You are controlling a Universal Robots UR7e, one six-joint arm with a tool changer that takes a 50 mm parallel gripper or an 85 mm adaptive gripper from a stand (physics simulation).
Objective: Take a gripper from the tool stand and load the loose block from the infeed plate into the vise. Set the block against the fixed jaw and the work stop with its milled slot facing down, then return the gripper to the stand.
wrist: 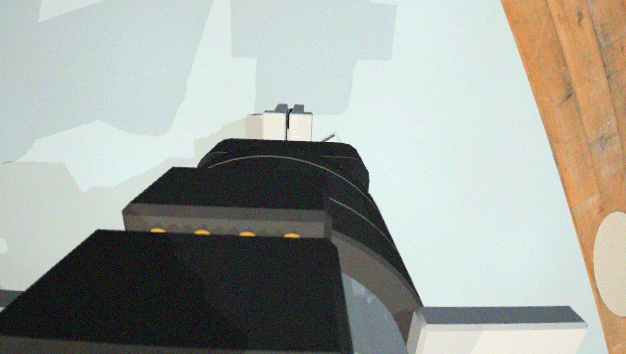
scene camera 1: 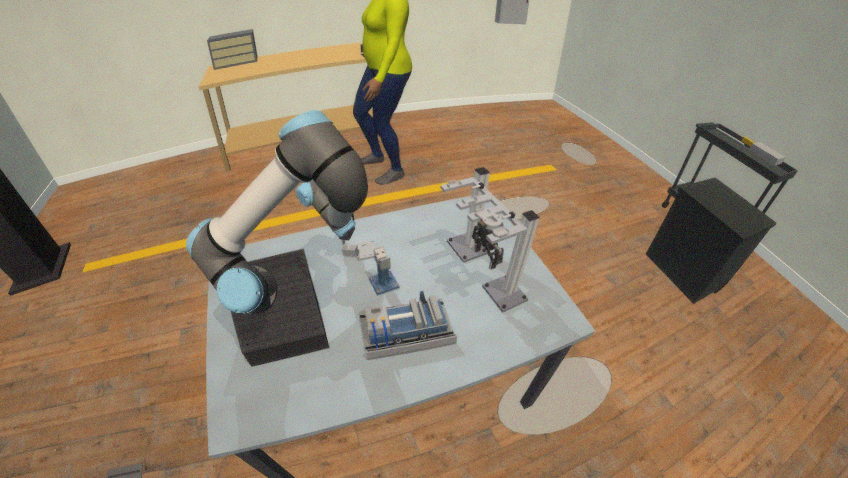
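Places are measured from the arm's base along level axes (x down, y right, z back), in metres.
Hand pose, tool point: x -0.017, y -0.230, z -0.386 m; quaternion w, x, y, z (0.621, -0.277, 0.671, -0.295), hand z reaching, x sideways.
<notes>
Things, the pixels of their top centre, and the offset from my tool point. Level surfaces: height alone.
- pale plate, centre of its top: (scene camera 1: pixel 365 249) dz -0.071, dx +0.228, dy +0.013 m
- vise, centre of its top: (scene camera 1: pixel 406 312) dz -0.047, dx +0.138, dy +0.433 m
- blue post, centre of its top: (scene camera 1: pixel 382 263) dz -0.066, dx +0.130, dy +0.206 m
- table, height of its surface: dx +0.237 m
The parallel gripper (wrist: pixel 288 120) is on the arm. In the wrist view its two light fingers are together, shut with no block visible between them. Light edges of something below show beside the fingers, mostly hidden by the black gripper body. In the scene view, a pale plate (scene camera 1: pixel 369 247) lies behind the blue post, close to the arm's tool end. A small grey piece at its left end is too small to name surely; the loose block and its slot cannot be made out. The vise (scene camera 1: pixel 400 323) stands at the front middle. The tool stand (scene camera 1: pixel 520 264) holds the dark adaptive gripper (scene camera 1: pixel 488 244).
A blue post (scene camera 1: pixel 384 280) with a grey piece on top stands between the pale plate and the vise. The arm's black base block (scene camera 1: pixel 290 320) is at the left of the table (scene camera 1: pixel 332 409). A person (scene camera 1: pixel 385 71) stands behind the table, beyond the yellow floor line.
</notes>
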